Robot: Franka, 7 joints.
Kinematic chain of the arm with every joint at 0, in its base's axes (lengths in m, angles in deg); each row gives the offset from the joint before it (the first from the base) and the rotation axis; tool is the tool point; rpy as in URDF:
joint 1: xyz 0 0 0.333 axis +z
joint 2: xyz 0 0 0 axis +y
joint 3: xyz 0 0 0.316 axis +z
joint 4: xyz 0.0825 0 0 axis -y
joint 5: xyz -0.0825 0 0.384 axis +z
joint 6: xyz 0 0 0 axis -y
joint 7: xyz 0.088 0 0 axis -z
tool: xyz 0 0 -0.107 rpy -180 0 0
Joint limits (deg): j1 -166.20..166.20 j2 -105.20..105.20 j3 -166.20..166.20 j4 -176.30..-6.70 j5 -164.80..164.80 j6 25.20..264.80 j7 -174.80..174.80
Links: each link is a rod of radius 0.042 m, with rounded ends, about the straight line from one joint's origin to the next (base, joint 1, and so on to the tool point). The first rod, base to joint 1, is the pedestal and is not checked.
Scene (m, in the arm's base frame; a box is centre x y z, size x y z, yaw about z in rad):
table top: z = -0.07
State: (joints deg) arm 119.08 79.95 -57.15 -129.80 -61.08 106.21 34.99
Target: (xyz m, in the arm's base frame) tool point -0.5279 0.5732 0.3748
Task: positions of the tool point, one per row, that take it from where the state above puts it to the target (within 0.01 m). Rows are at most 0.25 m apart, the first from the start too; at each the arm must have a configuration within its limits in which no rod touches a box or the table.
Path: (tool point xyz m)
1: 0.2642 0.4517 0.1111
2: 0.0997 0.5882 0.1245
3: -0.1092 0.6616 0.1743
4: -0.3303 0.6568 0.2593
5: -0.5279 0.5732 0.3748

